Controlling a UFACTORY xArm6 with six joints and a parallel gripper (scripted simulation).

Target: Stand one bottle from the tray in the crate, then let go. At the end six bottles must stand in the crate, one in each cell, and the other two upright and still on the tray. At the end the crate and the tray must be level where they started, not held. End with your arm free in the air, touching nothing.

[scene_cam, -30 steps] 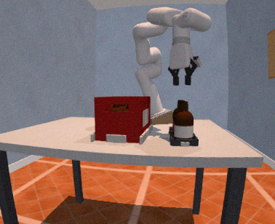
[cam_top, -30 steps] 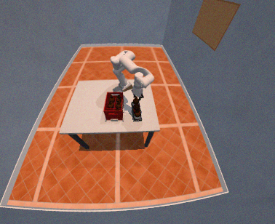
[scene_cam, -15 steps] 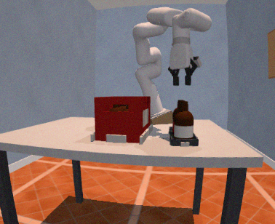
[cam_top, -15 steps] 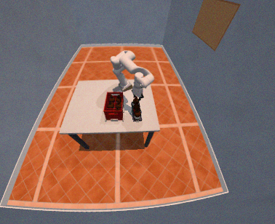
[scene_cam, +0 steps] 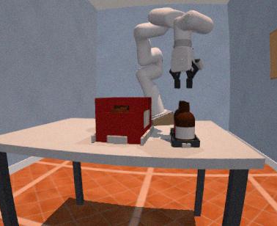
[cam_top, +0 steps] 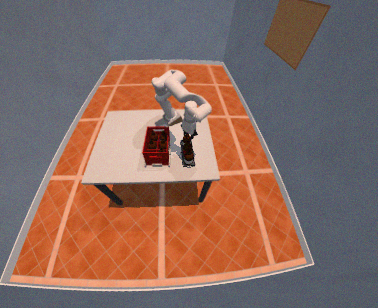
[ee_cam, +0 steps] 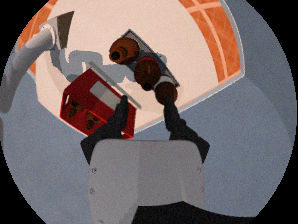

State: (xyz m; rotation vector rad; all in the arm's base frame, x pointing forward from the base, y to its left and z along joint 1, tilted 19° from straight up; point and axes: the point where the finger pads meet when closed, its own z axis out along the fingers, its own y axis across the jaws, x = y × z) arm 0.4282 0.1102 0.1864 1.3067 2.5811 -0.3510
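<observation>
Right now the brown bottle is 150 mm below my hand. Round my hand: red crate: 240 mm to the right, 150 mm below, 70 mm behind; tray: 220 mm below.
</observation>
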